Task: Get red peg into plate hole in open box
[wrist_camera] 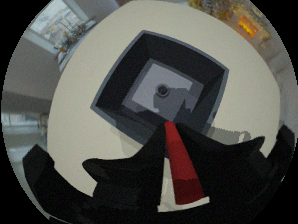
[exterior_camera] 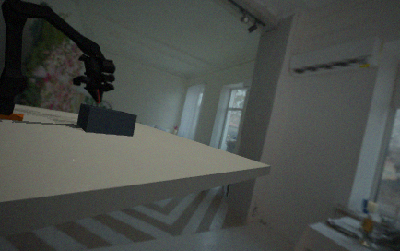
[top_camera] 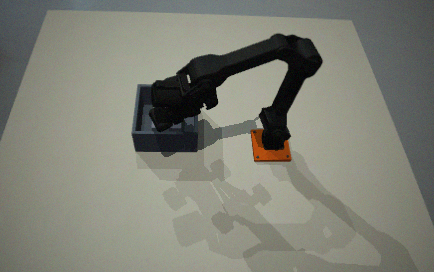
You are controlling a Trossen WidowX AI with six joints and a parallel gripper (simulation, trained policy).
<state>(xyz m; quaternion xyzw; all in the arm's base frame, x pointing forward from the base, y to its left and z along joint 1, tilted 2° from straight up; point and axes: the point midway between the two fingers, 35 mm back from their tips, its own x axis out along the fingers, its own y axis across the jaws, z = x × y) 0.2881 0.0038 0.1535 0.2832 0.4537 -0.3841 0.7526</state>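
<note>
Now: the grey plate 30 mm ahead of my gripper tip, 50 mm to the right of it and 80 mm below it. Round my gripper tip: dark box: 30 mm ahead, 50 mm to the right, 100 mm below; then red peg: 10 mm behind, 10 mm to the left, 30 mm above.
</note>
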